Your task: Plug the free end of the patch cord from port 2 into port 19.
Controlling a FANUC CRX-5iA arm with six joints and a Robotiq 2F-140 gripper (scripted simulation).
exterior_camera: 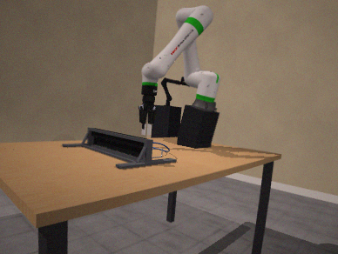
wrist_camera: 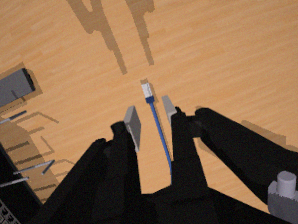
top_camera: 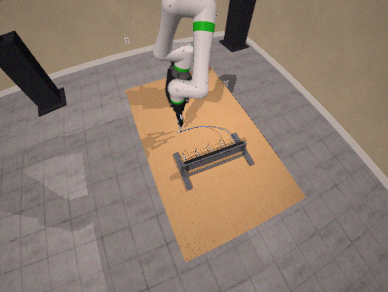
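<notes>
Now: the plug 100 mm below my hand and 10 mm to the right of it.
</notes>
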